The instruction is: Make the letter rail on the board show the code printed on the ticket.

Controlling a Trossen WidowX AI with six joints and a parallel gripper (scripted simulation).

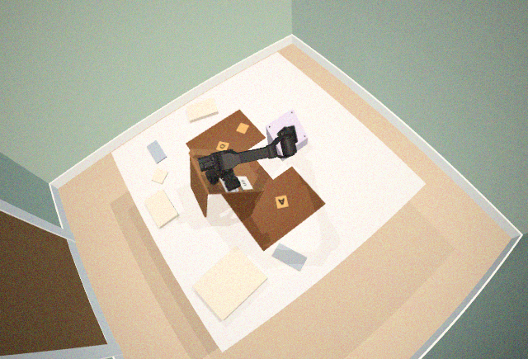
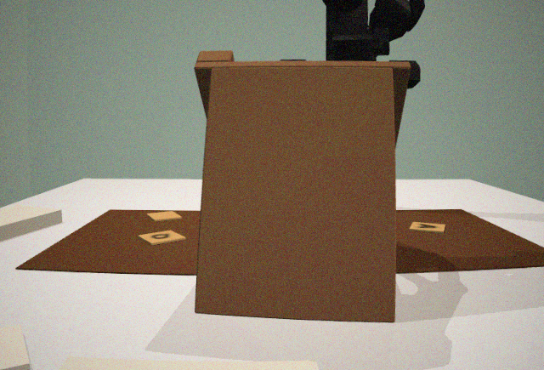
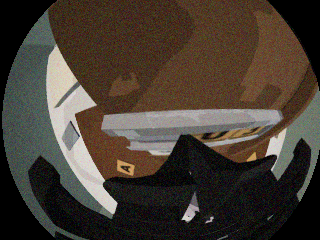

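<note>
Right now my gripper tip is 6 cm past the white ticket, 3 cm to the right of it and 8 cm above it. Also, from my gripper tip: brown mat 18 cm behind, 3 cm to the right, 17 cm below.
</note>
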